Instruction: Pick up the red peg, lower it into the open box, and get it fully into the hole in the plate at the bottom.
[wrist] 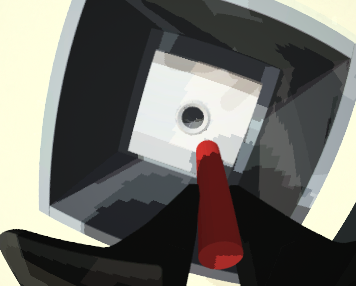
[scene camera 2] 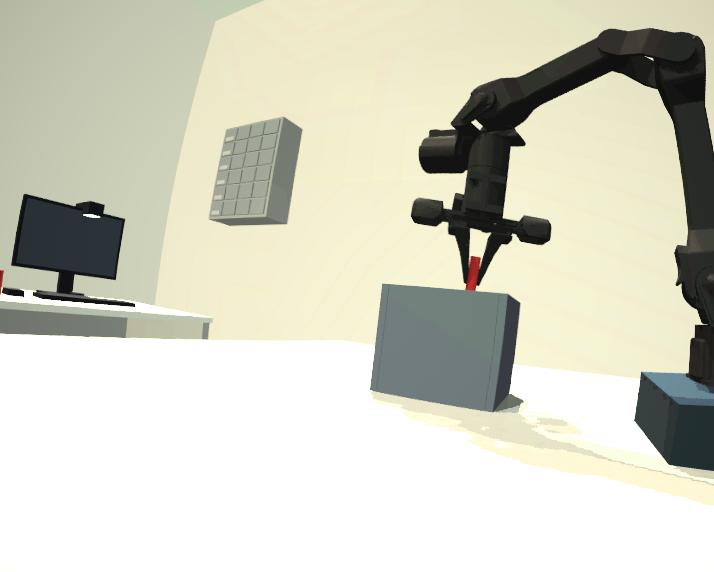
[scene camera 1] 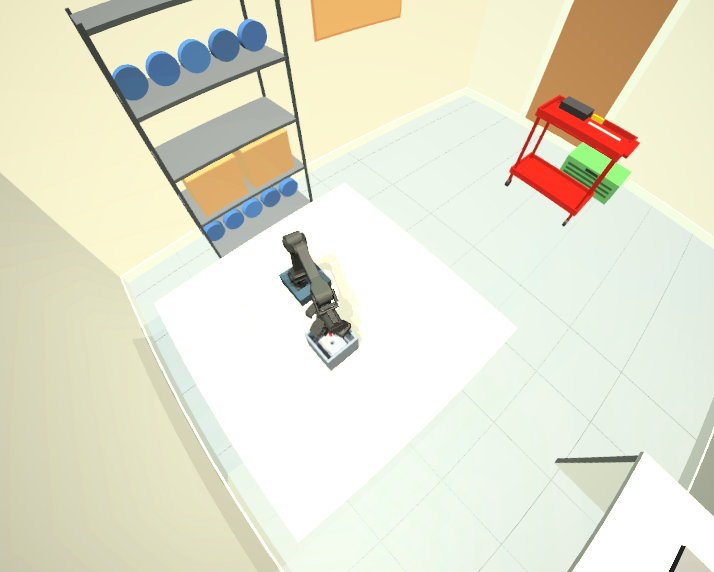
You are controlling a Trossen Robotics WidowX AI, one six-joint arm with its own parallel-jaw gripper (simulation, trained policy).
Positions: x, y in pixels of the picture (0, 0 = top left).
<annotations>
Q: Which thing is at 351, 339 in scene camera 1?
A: A grey box.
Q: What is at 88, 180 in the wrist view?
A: A grey box.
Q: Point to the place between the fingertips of the gripper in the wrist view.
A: At 212, 194
</annotations>
